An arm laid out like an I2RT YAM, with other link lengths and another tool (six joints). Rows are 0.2 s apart.
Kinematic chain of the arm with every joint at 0, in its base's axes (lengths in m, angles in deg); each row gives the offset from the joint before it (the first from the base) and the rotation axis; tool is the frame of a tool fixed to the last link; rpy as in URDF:
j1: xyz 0 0 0.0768 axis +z
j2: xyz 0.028 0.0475 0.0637 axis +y
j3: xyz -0.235 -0.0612 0 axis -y
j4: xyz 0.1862 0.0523 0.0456 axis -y
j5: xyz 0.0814 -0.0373 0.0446 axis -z
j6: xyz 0.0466 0 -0.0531 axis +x
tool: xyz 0.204 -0.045 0.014 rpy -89 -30.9 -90
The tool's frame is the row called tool.
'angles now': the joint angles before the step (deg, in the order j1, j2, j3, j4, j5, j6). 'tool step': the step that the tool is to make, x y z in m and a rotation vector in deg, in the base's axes. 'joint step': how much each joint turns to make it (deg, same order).
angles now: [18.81, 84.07, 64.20, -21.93, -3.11, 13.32]
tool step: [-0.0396, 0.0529, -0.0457, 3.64, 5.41, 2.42]
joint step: [9.29, 0.65, -7.97, 5.47, 1.22, 8.72]
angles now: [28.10, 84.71, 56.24, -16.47, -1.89, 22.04]
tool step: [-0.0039, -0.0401, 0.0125, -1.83, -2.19, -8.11]
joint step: [-0.18, -5.16, -2.48, -1.73, 7.51, 3.66]
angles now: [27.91, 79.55, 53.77, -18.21, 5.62, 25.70]
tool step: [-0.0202, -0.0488, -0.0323, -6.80, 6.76, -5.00]
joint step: [-2.86, 2.03, 0.26, -7.26, 3.72, -0.43]
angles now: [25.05, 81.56, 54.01, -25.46, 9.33, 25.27]
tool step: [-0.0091, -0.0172, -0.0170, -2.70, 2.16, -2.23]
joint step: [-0.34, 1.42, -1.95, 0.15, 2.35, 0.66]
